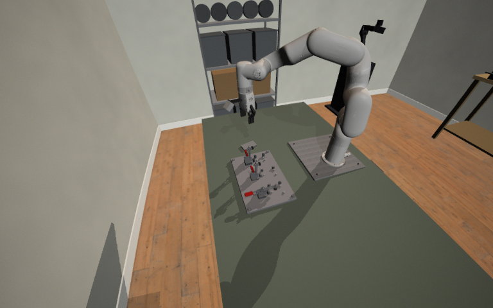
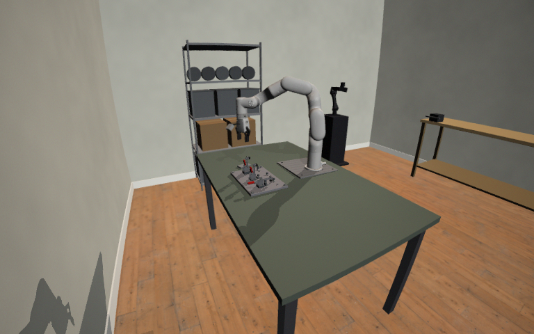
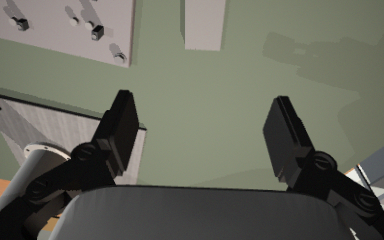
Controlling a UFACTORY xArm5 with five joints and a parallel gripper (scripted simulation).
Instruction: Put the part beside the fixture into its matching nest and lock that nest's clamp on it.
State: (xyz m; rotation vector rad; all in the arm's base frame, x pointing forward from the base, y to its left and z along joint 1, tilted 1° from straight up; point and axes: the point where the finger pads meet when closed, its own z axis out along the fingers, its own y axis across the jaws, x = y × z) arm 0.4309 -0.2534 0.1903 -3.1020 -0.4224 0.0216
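My gripper is now 20 cm above the part. Also, from my hand: grey fixture plate: 27 cm to the left, 19 cm below, 1 cm ahead.
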